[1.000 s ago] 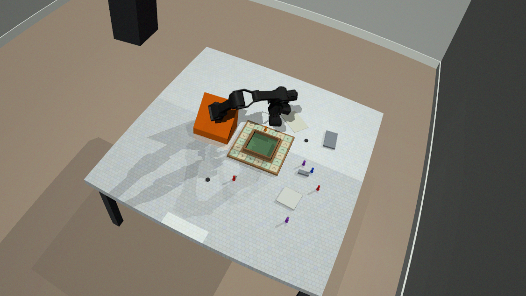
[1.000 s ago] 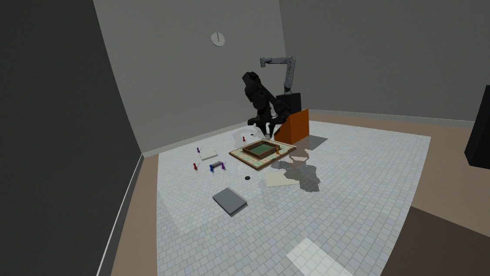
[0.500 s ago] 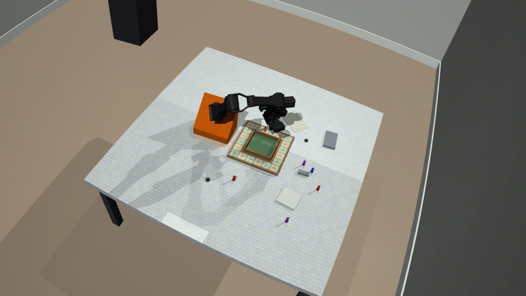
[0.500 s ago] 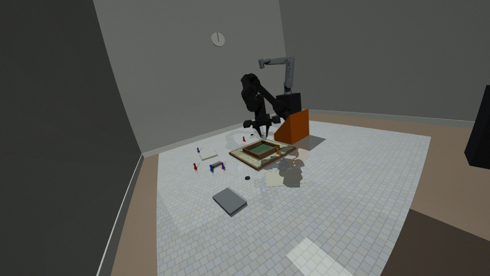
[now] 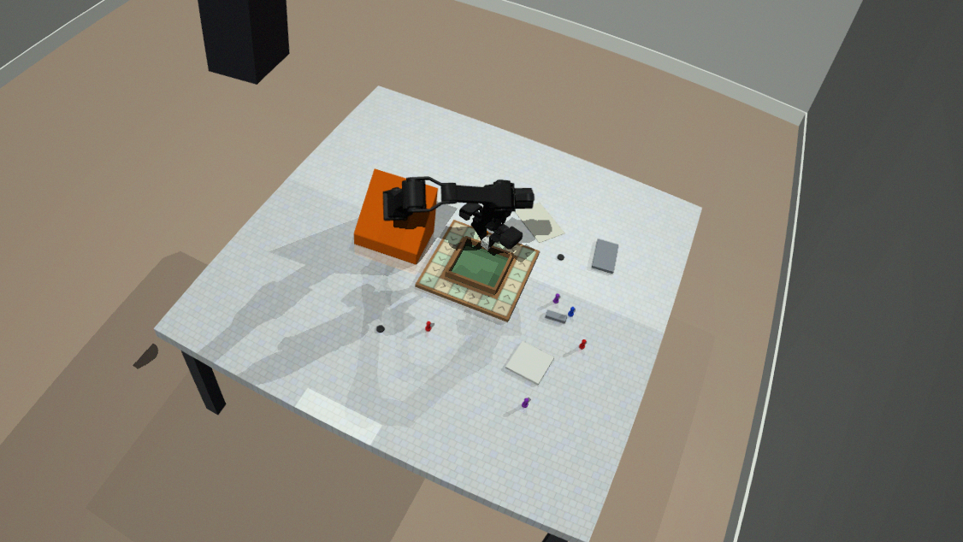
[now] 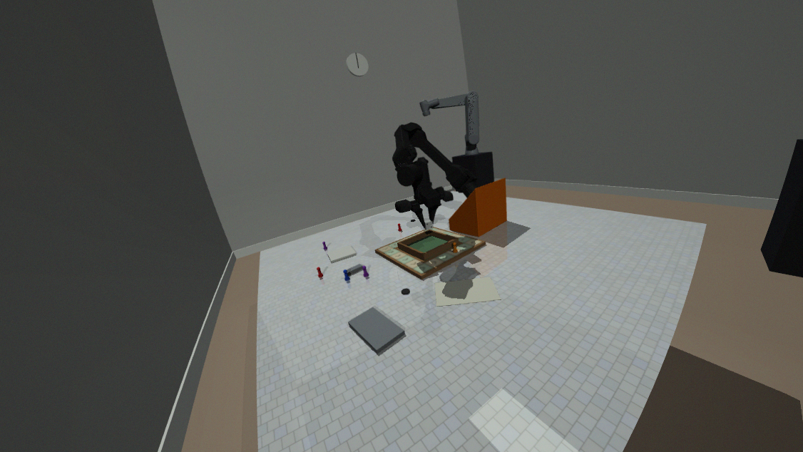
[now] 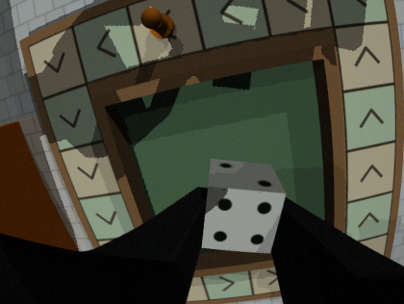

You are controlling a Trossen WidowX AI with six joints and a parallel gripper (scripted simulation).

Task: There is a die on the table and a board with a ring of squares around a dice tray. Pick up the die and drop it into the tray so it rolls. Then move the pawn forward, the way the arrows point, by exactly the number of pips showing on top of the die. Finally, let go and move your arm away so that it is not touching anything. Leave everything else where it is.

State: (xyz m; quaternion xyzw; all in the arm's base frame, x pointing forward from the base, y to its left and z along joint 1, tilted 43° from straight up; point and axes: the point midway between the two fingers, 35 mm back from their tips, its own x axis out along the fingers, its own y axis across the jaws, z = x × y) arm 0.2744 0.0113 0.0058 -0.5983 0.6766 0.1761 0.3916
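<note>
Right now my gripper tip is 3 cm past the orange pawn, 9 cm to the right of it and 7 cm above it. The rest, counted from my gripper tip: green dice tray 2 cm to the right, 9 cm below; die right at my gripper tip; small grey block 26 cm ahead, 10 cm to the right, 9 cm below.
</note>
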